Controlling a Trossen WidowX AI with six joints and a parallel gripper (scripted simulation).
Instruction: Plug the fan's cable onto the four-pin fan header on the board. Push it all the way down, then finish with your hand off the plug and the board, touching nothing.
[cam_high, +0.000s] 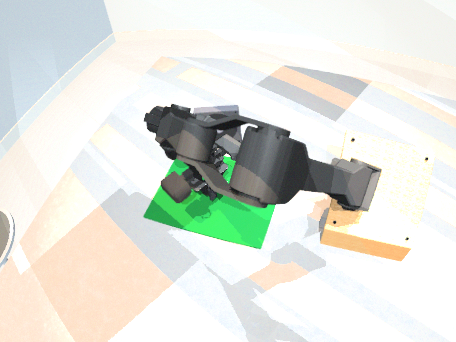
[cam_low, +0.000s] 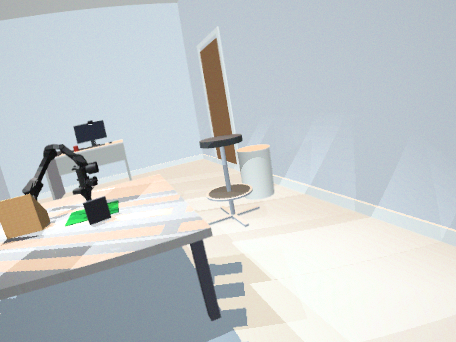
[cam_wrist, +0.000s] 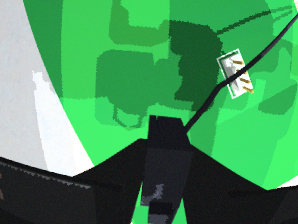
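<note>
Right now my gripper tip is 1 cm short of the green board, 4 cm to the left of it and 8 cm above it. Also, from my gripper tip: dark fan plug 1 cm above; fan 6 cm ahead, 21 cm to the right, 1 cm below.
</note>
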